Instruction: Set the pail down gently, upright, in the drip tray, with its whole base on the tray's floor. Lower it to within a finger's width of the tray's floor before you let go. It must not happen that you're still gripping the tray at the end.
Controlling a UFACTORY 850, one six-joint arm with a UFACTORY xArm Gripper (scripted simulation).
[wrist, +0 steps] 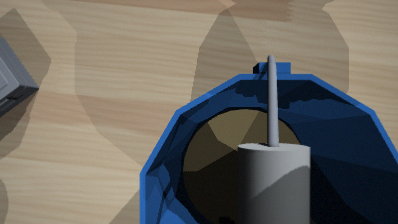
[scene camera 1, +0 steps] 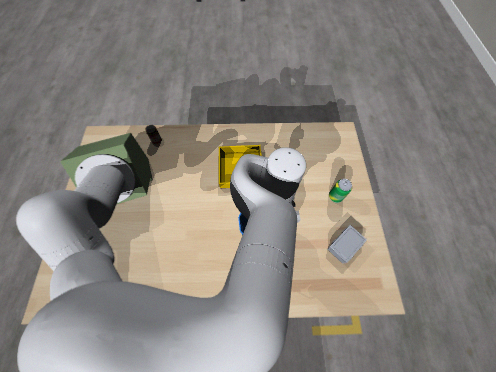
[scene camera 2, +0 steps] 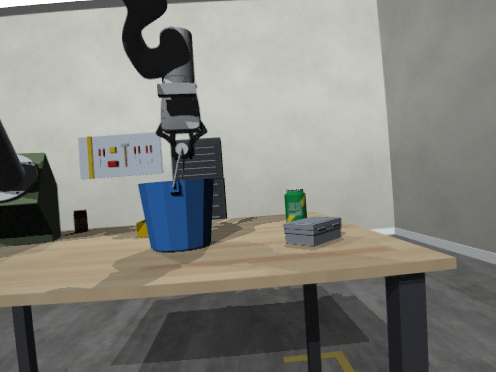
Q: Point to a blue pail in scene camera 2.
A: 180, 218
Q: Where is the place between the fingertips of my gripper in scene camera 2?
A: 183, 159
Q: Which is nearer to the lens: the yellow drip tray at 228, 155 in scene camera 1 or the grey case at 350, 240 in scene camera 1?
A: The grey case.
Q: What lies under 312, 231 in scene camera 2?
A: A grey case.
